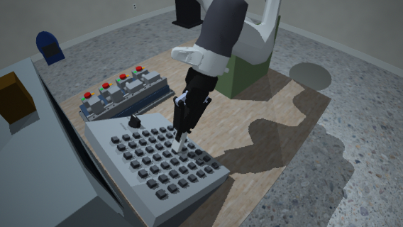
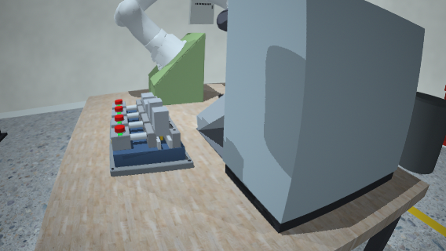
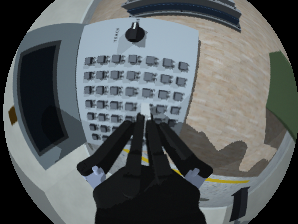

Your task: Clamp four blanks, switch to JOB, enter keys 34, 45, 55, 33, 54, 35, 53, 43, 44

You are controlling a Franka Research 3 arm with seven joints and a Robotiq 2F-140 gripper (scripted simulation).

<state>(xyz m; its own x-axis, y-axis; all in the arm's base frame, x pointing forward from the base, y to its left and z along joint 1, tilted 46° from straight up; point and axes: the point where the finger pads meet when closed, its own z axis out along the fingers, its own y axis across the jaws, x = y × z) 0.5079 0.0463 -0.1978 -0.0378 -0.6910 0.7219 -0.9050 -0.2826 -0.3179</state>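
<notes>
Right now my hand is 50 mm short of the key, 30 mm to the right of it and 20 mm above it. Also, from my hand: grey keypad 70 mm ahead, 50 mm to the right, 50 mm below; black selector knob 170 mm to the right, 40 mm ahead, 10 mm below.
</notes>
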